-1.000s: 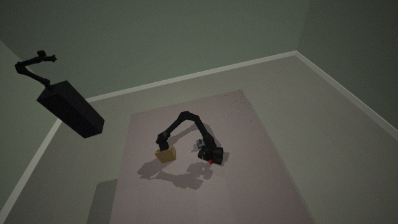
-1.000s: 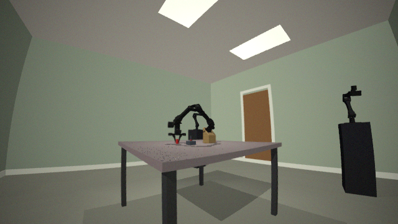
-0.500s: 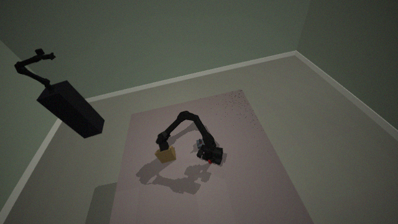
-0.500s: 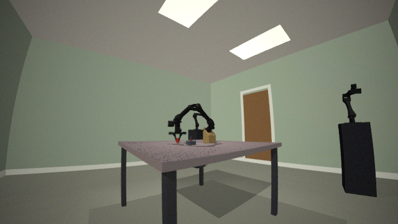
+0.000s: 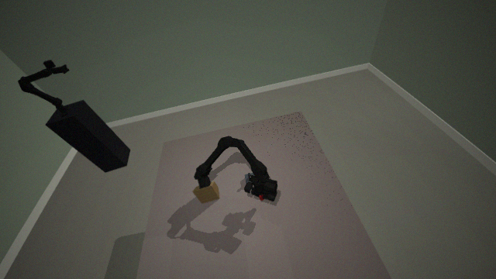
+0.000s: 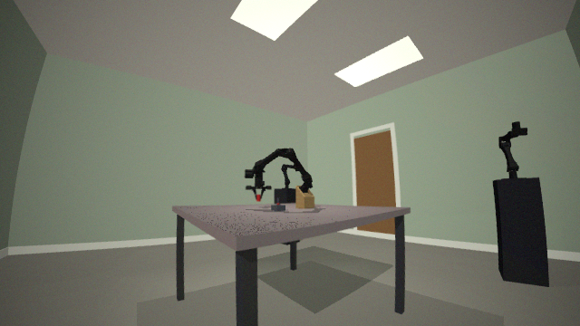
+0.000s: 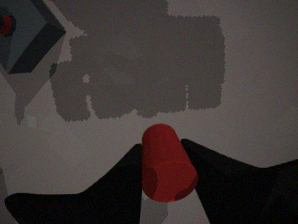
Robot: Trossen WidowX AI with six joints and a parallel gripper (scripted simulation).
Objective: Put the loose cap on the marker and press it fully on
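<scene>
Right now my gripper tip is 3 cm past the holder block, 18 cm to the right of it and 5 cm above it. From my gripper tip the other things lie so: red cap (1 cm above).
</scene>
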